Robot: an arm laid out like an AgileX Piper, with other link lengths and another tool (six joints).
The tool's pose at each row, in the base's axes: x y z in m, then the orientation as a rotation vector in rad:
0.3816, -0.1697, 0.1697, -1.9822, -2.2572, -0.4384
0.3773, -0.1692, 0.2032, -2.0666, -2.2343, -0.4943
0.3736, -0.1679, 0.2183, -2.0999, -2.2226, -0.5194
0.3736, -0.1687, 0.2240, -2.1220, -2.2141, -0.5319
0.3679, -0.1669, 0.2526, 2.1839, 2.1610, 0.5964
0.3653, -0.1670, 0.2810, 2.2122, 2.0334, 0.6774
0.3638, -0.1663, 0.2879, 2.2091, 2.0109, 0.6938
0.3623, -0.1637, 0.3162, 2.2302, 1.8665, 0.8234
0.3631, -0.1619, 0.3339, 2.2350, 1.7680, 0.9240
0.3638, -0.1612, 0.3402, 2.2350, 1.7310, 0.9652
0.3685, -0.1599, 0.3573, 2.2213, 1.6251, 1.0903
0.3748, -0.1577, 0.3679, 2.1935, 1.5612, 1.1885
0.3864, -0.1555, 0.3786, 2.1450, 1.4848, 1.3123
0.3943, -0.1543, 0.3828, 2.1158, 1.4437, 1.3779
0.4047, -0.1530, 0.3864, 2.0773, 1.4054, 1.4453
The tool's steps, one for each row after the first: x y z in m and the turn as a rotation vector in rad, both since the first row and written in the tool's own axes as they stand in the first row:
0.0100, 0.0007, -0.0322, -0.0619, -0.0176, 0.0418
0.0158, -0.0006, -0.0467, -0.0875, -0.0229, 0.0590
0.0166, 0.0001, -0.0523, -0.1018, -0.0274, 0.0709
0.0267, -0.0011, -0.0797, -0.1656, -0.0346, 0.1141
0.0346, 0.0004, -0.1071, -0.2531, -0.0359, 0.1741
0.0373, 0.0000, -0.1136, -0.2728, -0.0378, 0.1806
0.0475, 0.0029, -0.1400, -0.3848, -0.0114, 0.2461
0.0539, 0.0065, -0.1563, -0.4665, 0.0164, 0.2874
0.0561, 0.0082, -0.1620, -0.4982, 0.0298, 0.3023
0.0612, 0.0154, -0.1774, -0.5957, 0.0720, 0.3385
0.0652, 0.0234, -0.1862, -0.6682, 0.1098, 0.3503
0.0685, 0.0366, -0.1945, -0.7617, 0.1593, 0.3568
0.0696, 0.0451, -0.1973, -0.8121, 0.1868, 0.3589
0.0703, 0.0560, -0.1992, -0.8655, 0.2151, 0.3548

